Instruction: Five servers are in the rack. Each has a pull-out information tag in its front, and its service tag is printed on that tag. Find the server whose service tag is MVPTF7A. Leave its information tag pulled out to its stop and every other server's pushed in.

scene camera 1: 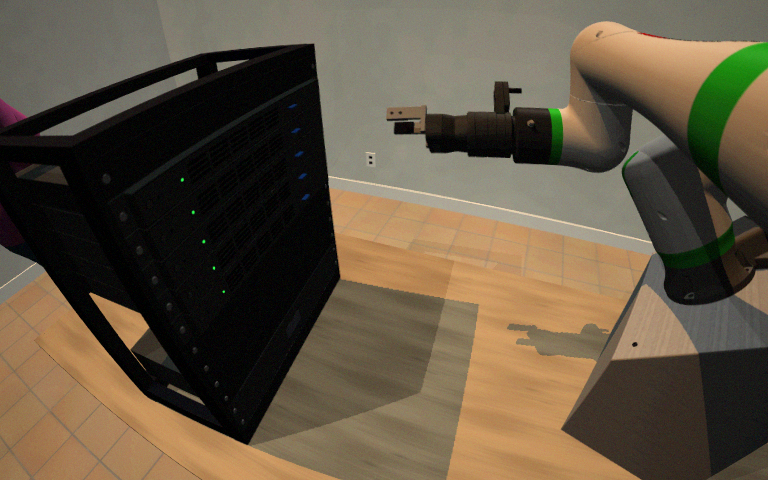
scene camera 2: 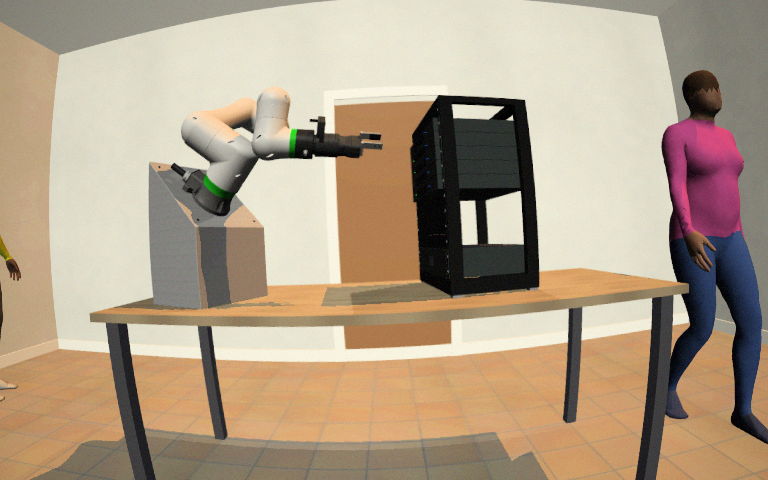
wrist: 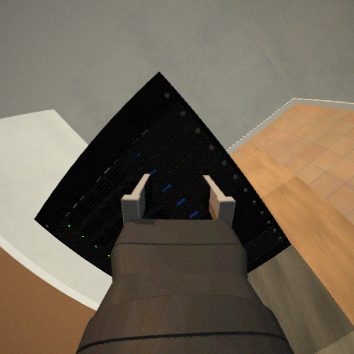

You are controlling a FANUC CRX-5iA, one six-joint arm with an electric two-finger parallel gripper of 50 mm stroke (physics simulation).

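Frame: origin at the arm's base, x right, y ahead, z up, level; metres.
Where they show: gripper, fingertip midpoint: [scene camera 1: 390,121] [scene camera 2: 381,141] [wrist: 175,184]; arm's base, link origin: [scene camera 1: 708,278] [scene camera 2: 210,202].
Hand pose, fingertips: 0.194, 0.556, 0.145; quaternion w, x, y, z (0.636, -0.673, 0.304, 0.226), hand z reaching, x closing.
Each offset is from my fingertips to the top centre of the thing, as dx, dy, dz. "*": to the spot under its first point. Level surfaces: height alone.
The black rack [scene camera 1: 323,164] [scene camera 2: 453,226] [wrist: 159,90] stands upright on the table, with five dark servers [scene camera 1: 243,164] [scene camera 2: 487,152] stacked in its upper part. Five small blue tag ends show on their fronts, from the top one @(* -0.038, +0.159, +0.043) [scene camera 1: 292,105] [wrist: 136,158] to the bottom one @(-0.033, +0.198, -0.135) [scene camera 1: 305,196] [wrist: 194,215]. They look alike, and none is seen standing out clearly. No service tag print is readable. My gripper [scene camera 1: 390,120] [scene camera 2: 381,140] [wrist: 175,184] is open and empty, in the air in front of the rack's upper part and apart from it. In the wrist view the rack appears turned diagonally.
The wooden table @(dz -0.479) [scene camera 1: 509,407] [scene camera 2: 594,283] carries the rack and the robot's angled pedestal [scene camera 1: 640,396] [scene camera 2: 175,249]. Green lights @(* -0.298, +0.203, +0.042) [scene camera 1: 181,179] [wrist: 69,226] show on the servers' left side. A person in a pink top [scene camera 2: 705,169] stands beyond the table's rack end.
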